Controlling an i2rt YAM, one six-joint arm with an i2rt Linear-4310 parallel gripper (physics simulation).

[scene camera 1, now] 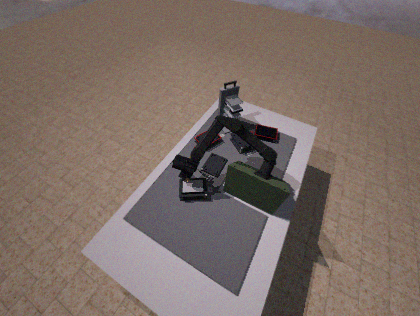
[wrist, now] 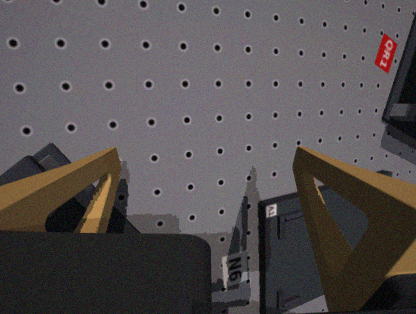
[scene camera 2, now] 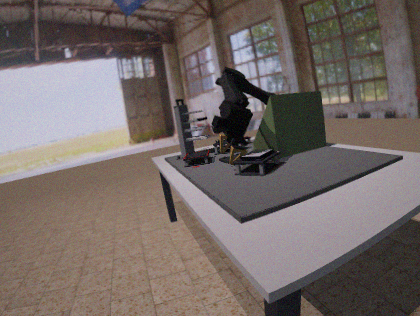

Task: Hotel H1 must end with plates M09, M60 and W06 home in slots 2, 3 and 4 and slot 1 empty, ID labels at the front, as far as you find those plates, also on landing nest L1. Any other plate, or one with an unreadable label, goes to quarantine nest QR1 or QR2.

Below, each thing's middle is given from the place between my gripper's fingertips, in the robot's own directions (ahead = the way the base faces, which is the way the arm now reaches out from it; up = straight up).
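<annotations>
My hand is 4 cm above the dark nest (wrist: 287, 267), and it is also 16 cm to the left of the nest and 9 cm past it.
</annotations>
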